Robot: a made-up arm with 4 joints. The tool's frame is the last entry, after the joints. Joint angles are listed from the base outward. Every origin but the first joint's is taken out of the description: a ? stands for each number. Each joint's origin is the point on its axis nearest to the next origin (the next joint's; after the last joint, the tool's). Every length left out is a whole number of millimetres.
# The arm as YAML. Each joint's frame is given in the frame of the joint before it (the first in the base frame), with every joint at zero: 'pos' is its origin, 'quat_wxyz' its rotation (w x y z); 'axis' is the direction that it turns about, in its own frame. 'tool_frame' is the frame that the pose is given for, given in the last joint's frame.
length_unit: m
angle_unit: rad
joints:
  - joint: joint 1
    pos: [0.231, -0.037, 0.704]
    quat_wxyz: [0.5, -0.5, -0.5, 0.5]
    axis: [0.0, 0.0, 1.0]
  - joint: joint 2
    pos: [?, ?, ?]
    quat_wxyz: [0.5, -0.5, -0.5, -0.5]
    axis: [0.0, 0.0, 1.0]
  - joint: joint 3
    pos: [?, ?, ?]
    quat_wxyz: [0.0, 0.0, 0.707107, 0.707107]
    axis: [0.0, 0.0, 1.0]
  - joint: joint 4
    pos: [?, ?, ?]
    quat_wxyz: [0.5, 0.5, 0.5, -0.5]
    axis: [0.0, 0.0, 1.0]
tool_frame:
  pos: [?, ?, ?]
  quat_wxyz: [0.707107, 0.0, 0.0, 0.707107]
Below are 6 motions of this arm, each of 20 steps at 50 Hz.
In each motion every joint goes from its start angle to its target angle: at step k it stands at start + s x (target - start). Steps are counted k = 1, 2, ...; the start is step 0. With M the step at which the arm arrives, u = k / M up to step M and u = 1 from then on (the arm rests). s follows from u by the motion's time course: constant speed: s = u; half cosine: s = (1 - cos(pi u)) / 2; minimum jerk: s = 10 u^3 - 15 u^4 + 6 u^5.
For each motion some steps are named. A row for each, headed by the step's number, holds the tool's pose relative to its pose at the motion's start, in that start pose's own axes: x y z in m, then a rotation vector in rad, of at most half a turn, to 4 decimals.
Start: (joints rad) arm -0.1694 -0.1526 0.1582 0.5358
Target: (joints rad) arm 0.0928 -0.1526 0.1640 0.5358
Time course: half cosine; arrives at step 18
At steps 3, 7, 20:
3: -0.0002 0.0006 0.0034 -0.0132 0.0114 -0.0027
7: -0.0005 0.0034 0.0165 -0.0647 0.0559 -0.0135
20: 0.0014 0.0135 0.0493 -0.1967 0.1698 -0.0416

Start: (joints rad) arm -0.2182 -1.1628 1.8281 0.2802
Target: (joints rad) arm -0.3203 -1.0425 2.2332 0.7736
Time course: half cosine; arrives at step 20
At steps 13, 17, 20:
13: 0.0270 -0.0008 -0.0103 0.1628 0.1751 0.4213
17: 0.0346 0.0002 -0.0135 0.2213 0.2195 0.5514
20: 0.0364 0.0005 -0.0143 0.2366 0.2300 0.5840

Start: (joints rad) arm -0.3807 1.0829 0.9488 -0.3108
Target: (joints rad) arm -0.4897 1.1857 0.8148 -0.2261
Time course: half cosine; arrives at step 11
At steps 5, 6, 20:
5: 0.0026 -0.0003 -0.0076 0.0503 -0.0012 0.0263
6: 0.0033 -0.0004 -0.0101 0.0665 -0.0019 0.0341
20: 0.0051 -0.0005 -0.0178 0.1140 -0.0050 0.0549

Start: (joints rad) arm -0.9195 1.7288 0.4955 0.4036
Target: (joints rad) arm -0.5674 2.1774 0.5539 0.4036
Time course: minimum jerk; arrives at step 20
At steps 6, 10, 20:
6: -0.0094 0.0014 0.0032 0.0228 -0.0607 -0.0588
10: -0.0284 0.0053 0.0068 0.0828 -0.1886 -0.1722
20: -0.0542 0.0138 0.0057 0.2026 -0.3824 -0.3174

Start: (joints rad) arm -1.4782 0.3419 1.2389 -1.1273
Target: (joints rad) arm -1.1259 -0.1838 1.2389 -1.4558
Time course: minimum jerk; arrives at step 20
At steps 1, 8, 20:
1: 0.0000 -0.0001 0.0001 -0.0002 -0.0007 -0.0005
8: -0.0150 -0.0139 0.0210 -0.0472 -0.1894 -0.1520
20: -0.0599 -0.0346 0.0559 -0.1417 -0.5971 -0.4846

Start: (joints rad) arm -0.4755 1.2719 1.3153 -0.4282
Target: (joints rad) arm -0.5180 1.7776 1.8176 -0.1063
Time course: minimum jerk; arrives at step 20
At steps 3, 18, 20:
3: 0.0008 -0.0001 -0.0015 0.0060 0.0186 0.0056
18: 0.0156 0.0082 -0.0655 0.3499 0.6482 0.3034
20: 0.0156 0.0084 -0.0661 0.3540 0.6532 0.3068

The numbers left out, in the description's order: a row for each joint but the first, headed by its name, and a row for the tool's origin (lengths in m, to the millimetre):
joint 2: -0.118 0.02 0.0
joint 3: 0.015 -0.075 0.0
joint 4: 0.017 -0.048 0.0
tool: 0.013 0.009 0.0

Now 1 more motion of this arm.
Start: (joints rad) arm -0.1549 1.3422 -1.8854 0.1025
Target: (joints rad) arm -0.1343 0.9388 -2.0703 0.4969
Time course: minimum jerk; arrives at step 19
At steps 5, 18, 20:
5: -0.0019 -0.0025 -0.0035 0.0419 -0.0296 0.0318
18: -0.0169 -0.0152 -0.0322 0.2985 -0.3028 0.2362
20: -0.0169 -0.0152 -0.0322 0.2988 -0.3032 0.2364

